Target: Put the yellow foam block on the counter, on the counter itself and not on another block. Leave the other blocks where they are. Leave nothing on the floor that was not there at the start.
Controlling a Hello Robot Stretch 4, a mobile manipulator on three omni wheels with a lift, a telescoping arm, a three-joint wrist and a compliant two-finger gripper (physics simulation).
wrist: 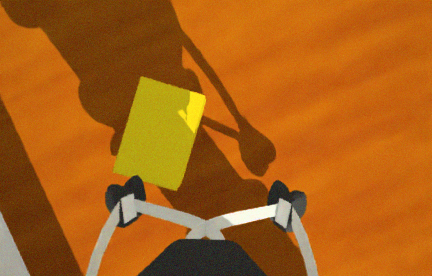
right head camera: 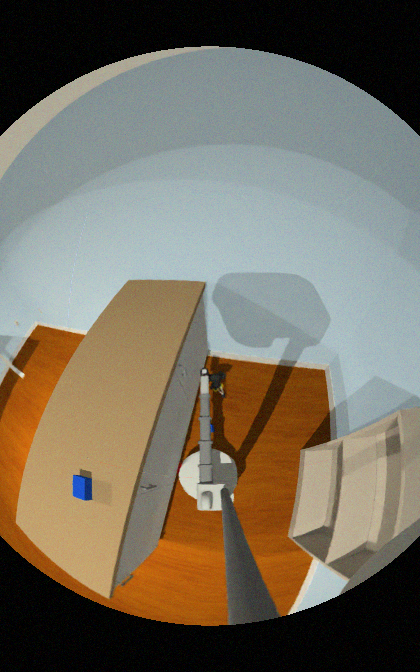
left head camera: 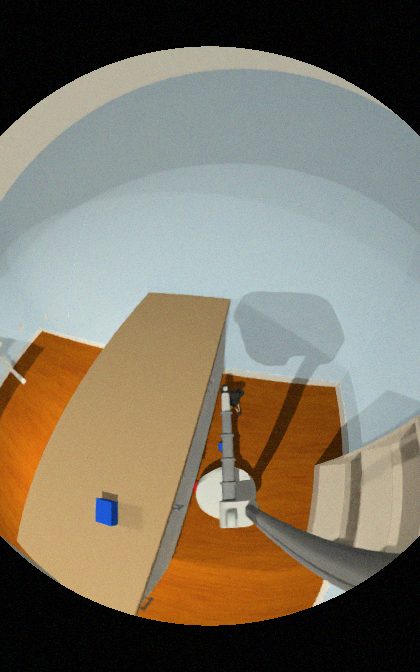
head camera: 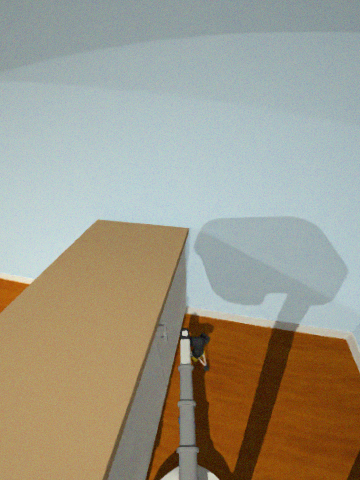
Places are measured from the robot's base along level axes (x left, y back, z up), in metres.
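Where they show: gripper, fingertip midpoint: (wrist: 207,194) (head camera: 198,363).
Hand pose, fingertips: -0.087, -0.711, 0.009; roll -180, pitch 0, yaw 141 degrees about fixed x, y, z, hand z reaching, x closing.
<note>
After its pixels a point has its place, as x, y, z.
The yellow foam block (wrist: 157,135) @(-0.084, -0.782, 0.018) lies on the wooden floor in the wrist view, slightly turned, with its near end by the left fingertip. My gripper (wrist: 207,194) @(-0.087, -0.711, 0.009) is open above the floor with nothing between its fingers; the block is ahead and to the left of the gap. In the head view the gripper (head camera: 202,364) @(-0.087, -0.711, 0.009) is low beside the counter's front, with a bit of the yellow block (head camera: 196,358) showing under it. The counter (head camera: 100,320) @(0.299, -0.506, 0.883) (left head camera: 145,400) (right head camera: 120,390) has a tan top. A blue block (left head camera: 106,511) (right head camera: 82,487) stands on it.
Another blue piece (left head camera: 220,446) (right head camera: 212,428) shows on the floor beside the arm. A red piece (left head camera: 195,486) (right head camera: 180,467) shows between the base and counter. Handles stick out of the counter's front. A beige shelf unit (left head camera: 322,492) (right head camera: 296,495) stands at the right; a wall is beyond the gripper.
</note>
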